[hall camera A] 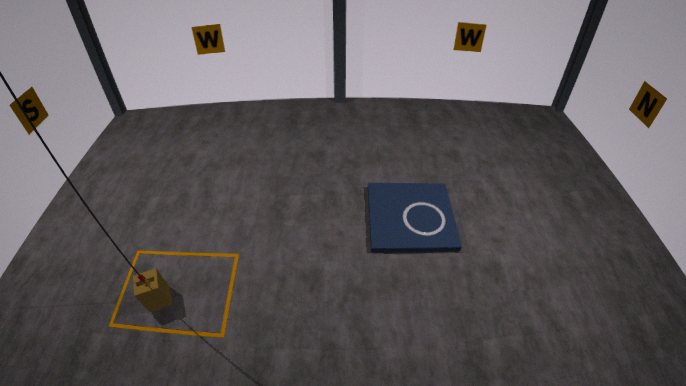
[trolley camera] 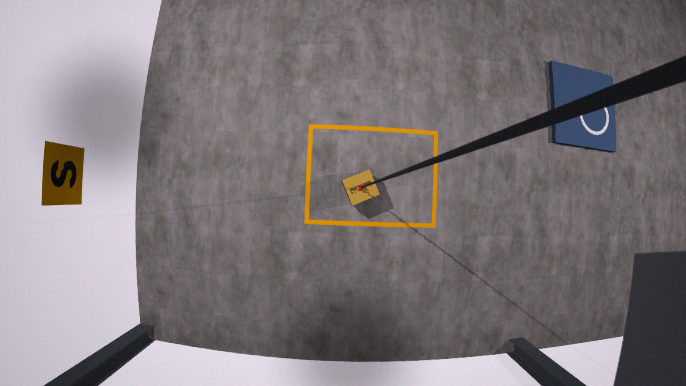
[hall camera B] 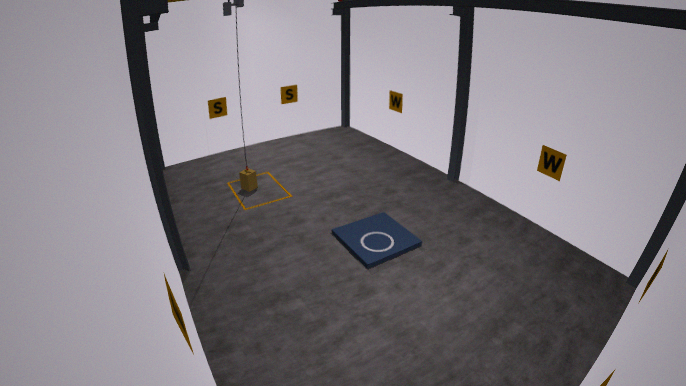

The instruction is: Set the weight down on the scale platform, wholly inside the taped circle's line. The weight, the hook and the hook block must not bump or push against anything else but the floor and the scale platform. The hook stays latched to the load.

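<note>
The yellow block-shaped weight (hall camera A: 156, 296) (hall camera B: 248, 181) (trolley camera: 363, 196) is within the orange outline at the south side. Its shadow lies beside it; whether its base touches the floor I cannot tell for sure. My red hook (hall camera A: 142, 278) (hall camera B: 247, 169) (trolley camera: 360, 187) is at the top middle of the weight, on the taut-looking chain, and is shut on it. The blue scale platform (hall camera A: 385, 215) (hall camera B: 350, 232) (trolley camera: 565, 132) lies apart from the weight, to the north. The white taped circle (hall camera A: 424, 204) (hall camera B: 377, 251) (trolley camera: 596, 133) is on it, partly hidden by the chain in the trolley view.
An orange taped rectangle (hall camera A: 188, 253) (hall camera B: 281, 185) (trolley camera: 372, 128) surrounds the weight on the floor. Dark columns (hall camera A: 339, 50) (hall camera B: 461, 95) (trolley camera: 105, 352) stand along the walls. The chain (hall camera A: 70, 180) (hall camera B: 241, 95) (trolley camera: 500, 140) runs up from the hook.
</note>
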